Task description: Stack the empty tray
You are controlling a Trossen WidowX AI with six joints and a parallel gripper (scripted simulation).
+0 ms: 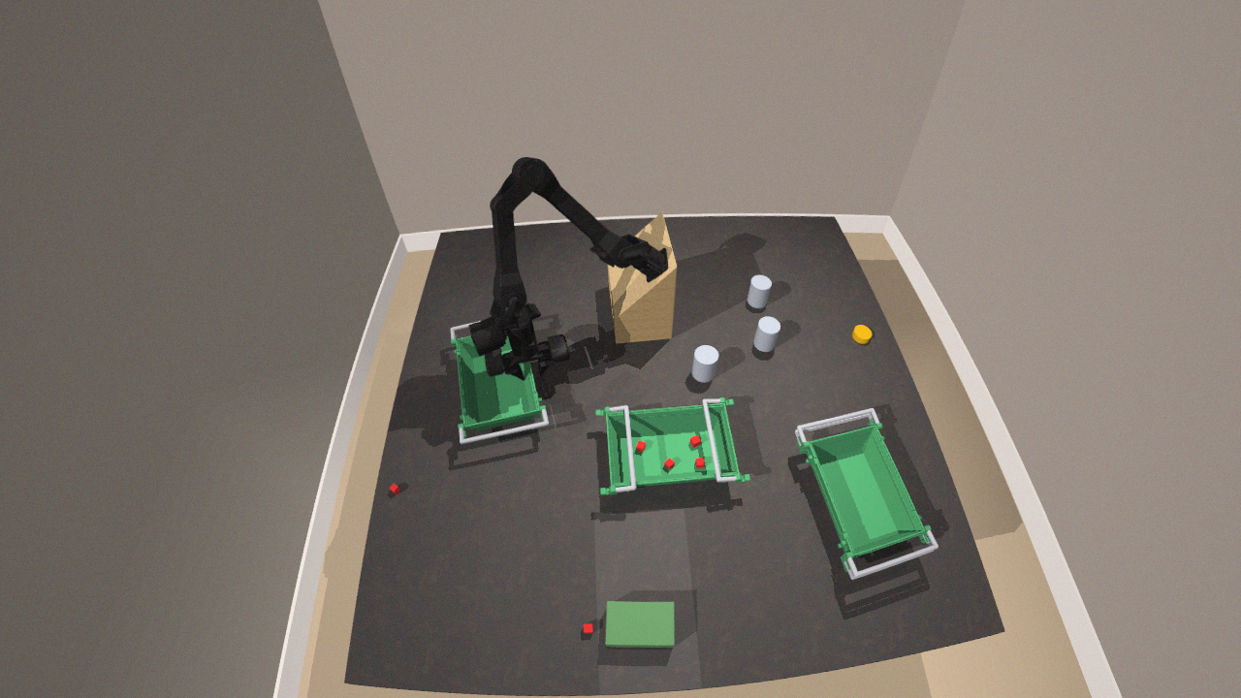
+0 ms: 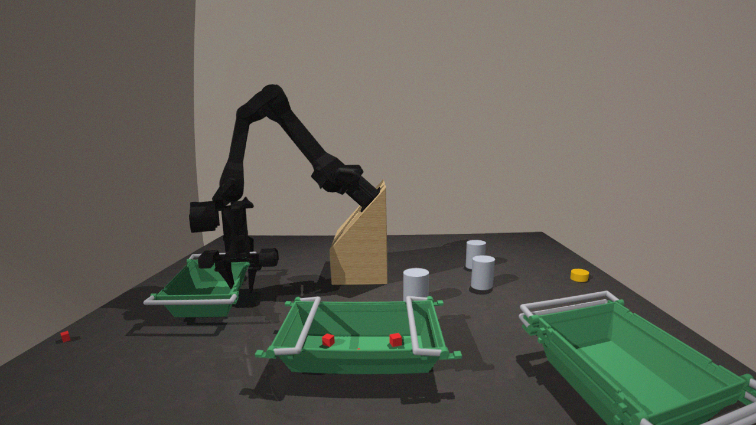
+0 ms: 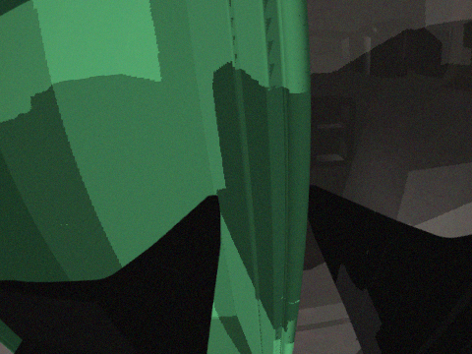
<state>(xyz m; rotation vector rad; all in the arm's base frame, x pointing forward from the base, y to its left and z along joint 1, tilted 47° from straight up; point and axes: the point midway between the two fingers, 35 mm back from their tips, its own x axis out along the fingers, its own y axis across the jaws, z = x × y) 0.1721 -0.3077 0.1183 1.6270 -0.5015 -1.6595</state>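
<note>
Right now the tray is 20 mm ahead of my gripper tip, 80 mm to the right of it and 30 mm above it. Round my gripper tip: flat green slab: 570 mm ahead, 230 mm to the left, 10 mm above; yellow disc: 100 mm behind, 850 mm to the left.
</note>
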